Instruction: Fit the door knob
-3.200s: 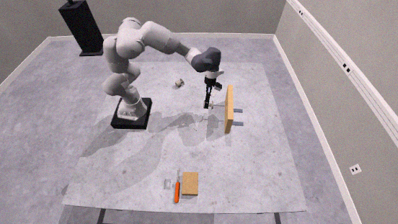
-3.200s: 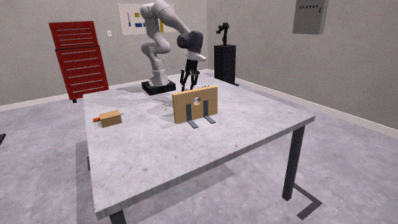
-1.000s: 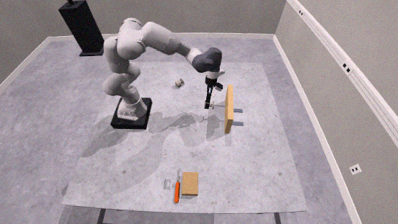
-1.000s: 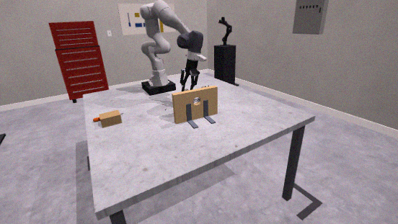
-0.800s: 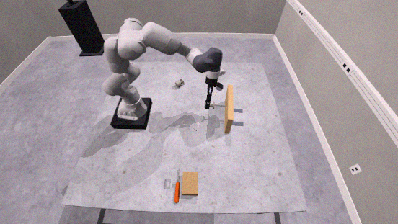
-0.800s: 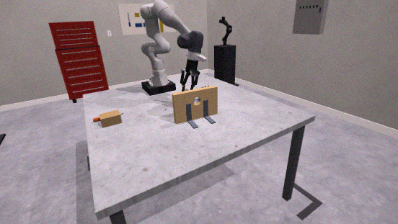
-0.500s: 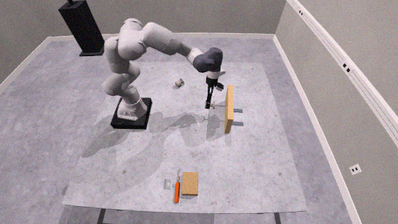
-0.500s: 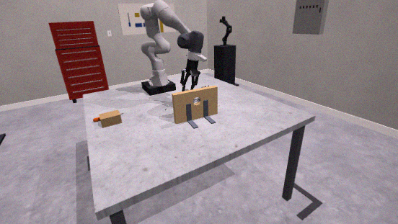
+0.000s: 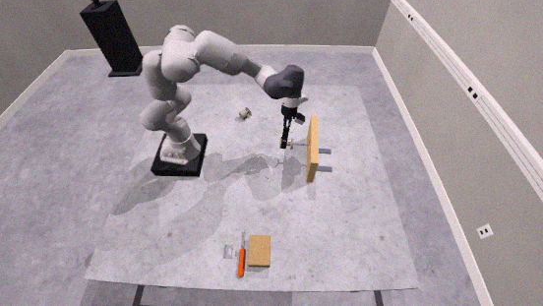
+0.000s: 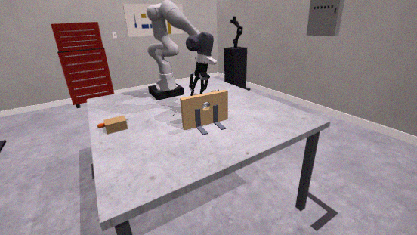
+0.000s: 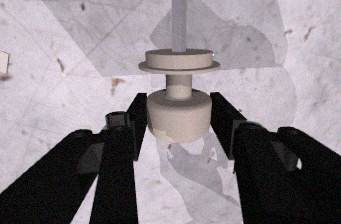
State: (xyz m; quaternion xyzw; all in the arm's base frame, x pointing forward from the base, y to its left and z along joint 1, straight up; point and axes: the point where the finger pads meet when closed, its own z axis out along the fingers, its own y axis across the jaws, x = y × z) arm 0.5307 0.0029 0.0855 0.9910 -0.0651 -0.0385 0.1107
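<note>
Right now my hand is 150 mm short of the latch socket, 20 mm to the left of it and 20 mm above it. Round my hand: wooden block (510 mm to the right, 130 mm behind, 120 mm below); upright wooden panel (150 mm ahead, 40 mm below, 20 mm to the right); pale chip (200 mm to the left, 150 mm below, 60 mm ahead).
</note>
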